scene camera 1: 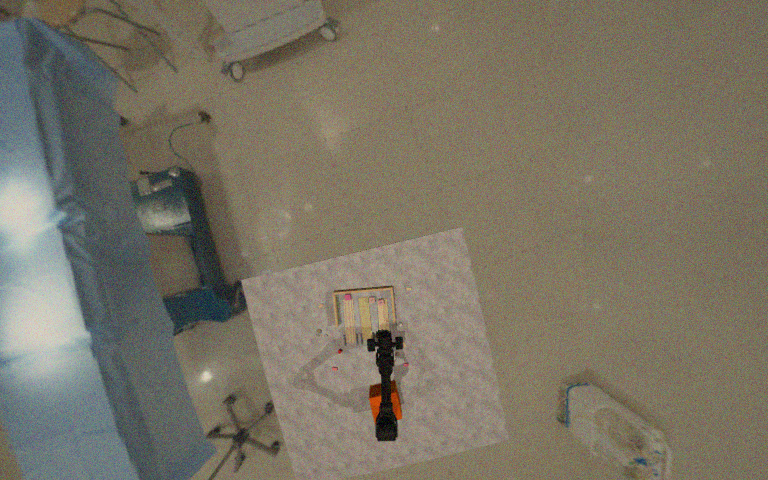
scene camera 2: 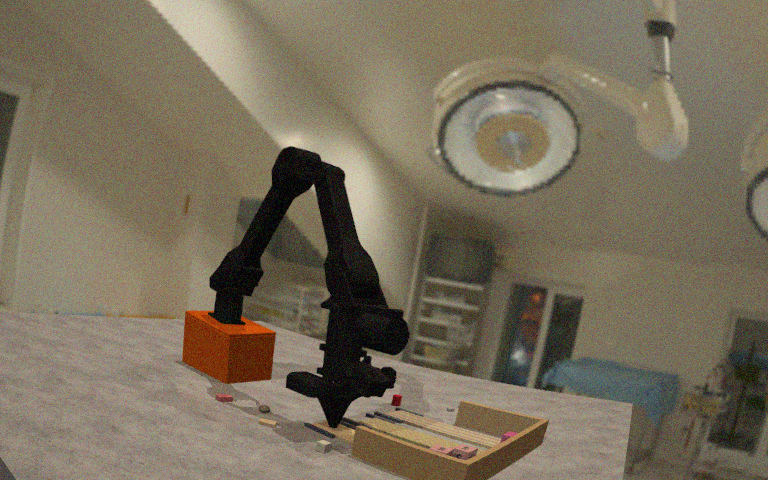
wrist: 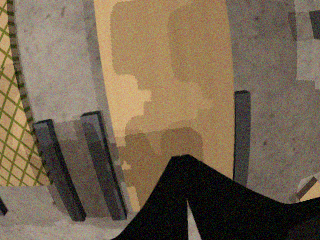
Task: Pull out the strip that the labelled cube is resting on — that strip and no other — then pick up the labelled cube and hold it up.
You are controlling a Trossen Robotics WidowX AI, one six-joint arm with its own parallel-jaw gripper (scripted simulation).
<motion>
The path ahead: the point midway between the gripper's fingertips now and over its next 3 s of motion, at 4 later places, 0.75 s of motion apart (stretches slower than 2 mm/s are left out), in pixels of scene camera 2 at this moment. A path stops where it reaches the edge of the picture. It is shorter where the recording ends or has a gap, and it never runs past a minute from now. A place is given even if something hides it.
My gripper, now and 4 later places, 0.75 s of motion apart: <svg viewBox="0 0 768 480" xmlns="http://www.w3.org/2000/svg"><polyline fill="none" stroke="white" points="333,427 318,420 305,415 293,409 282,404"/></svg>
</motion>
